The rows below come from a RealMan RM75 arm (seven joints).
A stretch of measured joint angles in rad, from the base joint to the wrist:
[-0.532 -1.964 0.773 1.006 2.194 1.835 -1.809]
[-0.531 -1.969 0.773 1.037 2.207 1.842 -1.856]
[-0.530 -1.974 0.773 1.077 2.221 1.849 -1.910]
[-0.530 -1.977 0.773 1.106 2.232 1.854 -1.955]
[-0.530 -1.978 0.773 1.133 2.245 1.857 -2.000]
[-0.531 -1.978 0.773 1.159 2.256 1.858 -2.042]
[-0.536 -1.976 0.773 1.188 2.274 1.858 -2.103]
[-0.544 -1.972 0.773 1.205 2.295 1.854 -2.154]
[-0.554 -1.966 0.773 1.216 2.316 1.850 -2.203]
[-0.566 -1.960 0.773 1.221 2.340 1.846 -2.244]
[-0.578 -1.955 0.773 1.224 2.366 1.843 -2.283]
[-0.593 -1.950 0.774 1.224 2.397 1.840 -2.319]
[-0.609 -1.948 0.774 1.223 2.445 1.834 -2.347]
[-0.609 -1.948 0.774 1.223 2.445 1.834 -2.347]
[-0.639 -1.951 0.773 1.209 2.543 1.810 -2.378]
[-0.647 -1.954 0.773 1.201 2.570 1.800 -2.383]
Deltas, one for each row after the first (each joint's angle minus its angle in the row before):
[0.001 -0.005 0.000 0.031 0.013 0.007 -0.047]
[0.001 -0.005 0.000 0.040 0.014 0.007 -0.054]
[0.000 -0.003 0.000 0.029 0.011 0.005 -0.045]
[0.000 -0.001 0.000 0.027 0.013 0.003 -0.045]
[-0.001 0.000 0.000 0.026 0.011 0.001 -0.042]
[-0.005 0.002 0.000 0.029 0.018 0.000 -0.061]
[-0.008 0.004 0.000 0.017 0.021 -0.004 -0.051]
[-0.010 0.006 0.000 0.011 0.021 -0.004 -0.049]
[-0.012 0.006 0.000 0.005 0.024 -0.004 -0.041]
[-0.012 0.005 0.000 0.003 0.026 -0.003 -0.039]
[-0.015 0.005 0.001 0.000 0.031 -0.003 -0.036]
[-0.016 0.002 0.000 -0.001 0.048 -0.006 -0.028]
[0.000 0.000 0.000 0.000 0.000 0.000 0.000]
[-0.030 -0.003 -0.001 -0.014 0.098 -0.024 -0.031]
[-0.008 -0.003 0.000 -0.008 0.027 -0.010 -0.005]

